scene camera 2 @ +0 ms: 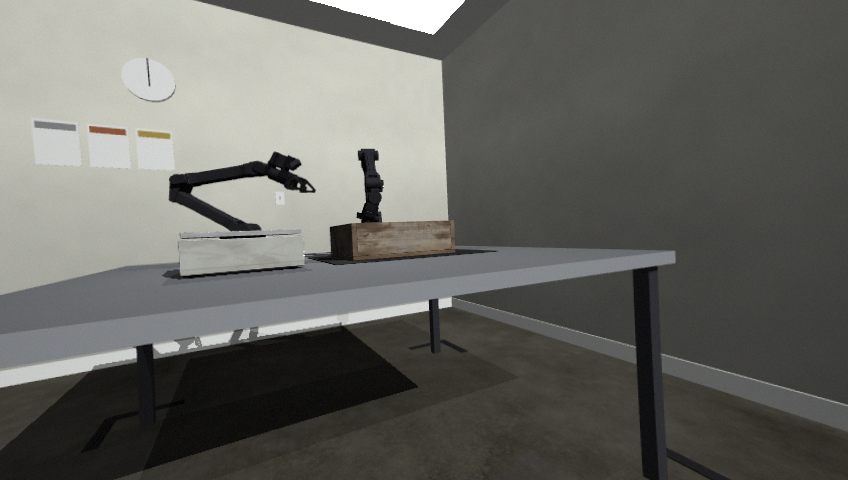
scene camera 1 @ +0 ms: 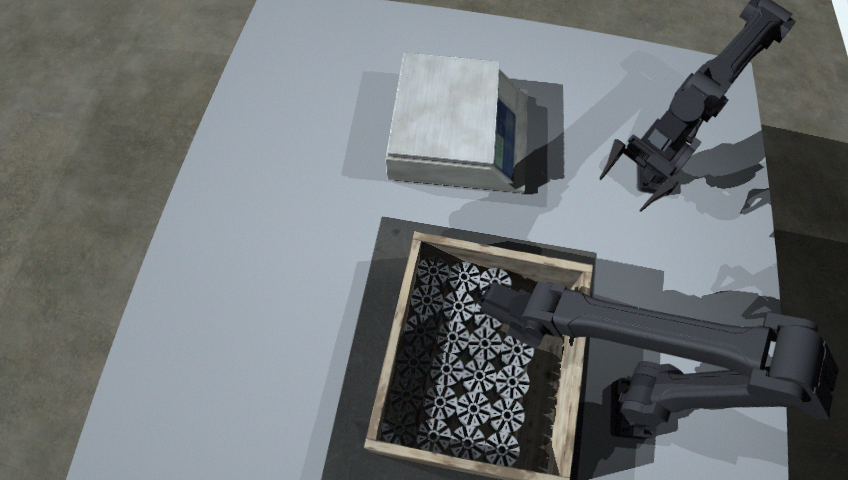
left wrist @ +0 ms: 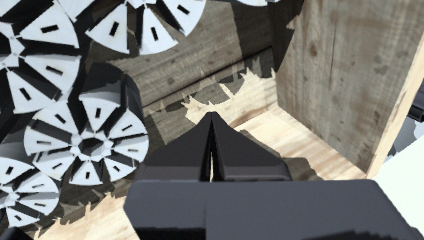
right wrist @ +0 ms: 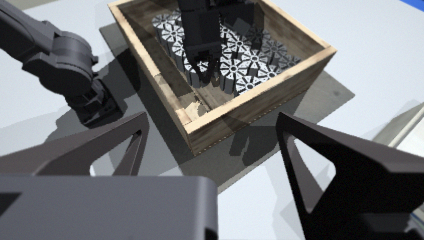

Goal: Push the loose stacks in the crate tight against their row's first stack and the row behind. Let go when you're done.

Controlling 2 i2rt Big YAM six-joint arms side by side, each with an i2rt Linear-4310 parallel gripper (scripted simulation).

Path:
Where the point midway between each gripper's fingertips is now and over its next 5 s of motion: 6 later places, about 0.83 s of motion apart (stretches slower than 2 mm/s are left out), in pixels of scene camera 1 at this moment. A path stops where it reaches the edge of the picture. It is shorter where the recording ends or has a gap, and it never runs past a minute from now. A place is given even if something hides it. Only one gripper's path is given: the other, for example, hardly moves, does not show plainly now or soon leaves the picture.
My right gripper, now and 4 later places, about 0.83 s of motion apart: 620,194; 619,208; 610,228; 602,240; 592,252

